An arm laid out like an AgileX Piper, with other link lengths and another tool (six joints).
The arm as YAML. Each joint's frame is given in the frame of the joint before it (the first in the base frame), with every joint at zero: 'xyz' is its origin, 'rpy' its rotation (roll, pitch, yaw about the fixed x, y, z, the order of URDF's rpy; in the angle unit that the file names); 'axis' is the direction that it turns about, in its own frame. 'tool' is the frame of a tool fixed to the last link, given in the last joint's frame.
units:
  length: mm
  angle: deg
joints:
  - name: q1
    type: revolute
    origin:
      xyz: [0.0, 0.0, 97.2]
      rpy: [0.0, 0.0, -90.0]
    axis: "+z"
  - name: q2
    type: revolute
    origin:
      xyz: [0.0, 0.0, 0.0]
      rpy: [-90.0, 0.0, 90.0]
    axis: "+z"
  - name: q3
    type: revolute
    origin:
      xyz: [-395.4, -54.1, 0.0]
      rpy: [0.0, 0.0, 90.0]
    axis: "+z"
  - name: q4
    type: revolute
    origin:
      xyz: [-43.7, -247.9, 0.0]
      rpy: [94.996, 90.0, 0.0]
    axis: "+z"
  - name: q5
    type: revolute
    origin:
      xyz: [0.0, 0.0, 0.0]
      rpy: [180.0, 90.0, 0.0]
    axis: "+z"
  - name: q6
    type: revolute
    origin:
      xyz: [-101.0, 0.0, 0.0]
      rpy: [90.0, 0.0, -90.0]
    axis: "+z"
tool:
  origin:
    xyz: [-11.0, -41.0, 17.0]
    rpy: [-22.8, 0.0, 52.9]
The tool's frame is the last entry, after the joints.
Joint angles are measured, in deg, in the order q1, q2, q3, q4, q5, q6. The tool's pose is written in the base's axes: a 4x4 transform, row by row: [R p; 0 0 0 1], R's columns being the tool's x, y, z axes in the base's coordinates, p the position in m. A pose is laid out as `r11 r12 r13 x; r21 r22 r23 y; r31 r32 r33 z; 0 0 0 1`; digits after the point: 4 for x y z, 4 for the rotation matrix.
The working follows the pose.
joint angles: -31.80 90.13 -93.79 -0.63 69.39 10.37
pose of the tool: 0.1375 0.6723 0.7274 0.2832; 0.9635 0.0795 -0.2555 -0.2268; -0.2296 0.7360 -0.6368 0.4511; 0 0 0 1
Where each joint sits with the arm in this pose, in the base's axes (m; each line is computed from the numbers above, not from the rounded line before):
q1: 0.0000 0.0000 0.0972
q2: 0.0000 0.0000 0.0972
q3: 0.0467 -0.0290 0.4925
q4: 0.2546 -0.1579 0.5519
q5: 0.2546 -0.1579 0.5519
q6: 0.2960 -0.1848 0.4638
the tool: 0.2832 -0.2268 0.4511

